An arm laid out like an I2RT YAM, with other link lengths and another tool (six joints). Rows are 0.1 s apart.
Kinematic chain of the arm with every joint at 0, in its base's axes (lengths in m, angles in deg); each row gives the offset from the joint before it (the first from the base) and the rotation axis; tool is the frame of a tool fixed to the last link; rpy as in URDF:
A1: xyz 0 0 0.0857 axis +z
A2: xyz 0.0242 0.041 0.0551 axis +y
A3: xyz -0.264 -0.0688 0 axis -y
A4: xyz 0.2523 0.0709 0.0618 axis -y
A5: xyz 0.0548 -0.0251 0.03 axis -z
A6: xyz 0.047 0 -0.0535 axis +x
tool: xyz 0.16 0.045 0.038 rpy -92.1 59.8 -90
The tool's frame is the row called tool.
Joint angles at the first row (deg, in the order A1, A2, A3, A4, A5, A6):
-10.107 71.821 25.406 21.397 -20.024 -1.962
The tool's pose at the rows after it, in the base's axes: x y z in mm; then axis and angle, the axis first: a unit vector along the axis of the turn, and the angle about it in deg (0 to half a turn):
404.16 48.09 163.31 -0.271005 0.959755 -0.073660 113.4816
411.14 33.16 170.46 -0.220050 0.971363 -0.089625 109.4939
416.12 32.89 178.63 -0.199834 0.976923 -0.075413 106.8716
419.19 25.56 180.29 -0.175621 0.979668 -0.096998 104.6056
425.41 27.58 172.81 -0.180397 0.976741 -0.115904 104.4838
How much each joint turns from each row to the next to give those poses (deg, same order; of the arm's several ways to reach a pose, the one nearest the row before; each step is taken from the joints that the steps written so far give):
0.034 1.660 -0.788 4.317 4.013 2.453
0.066 1.883 -2.276 8.715 3.222 4.801
0.471 1.542 -0.085 4.017 0.088 3.308
0.786 2.183 -1.447 6.372 3.263 1.551
1.440 3.769 0.121 4.208 2.392 -0.999

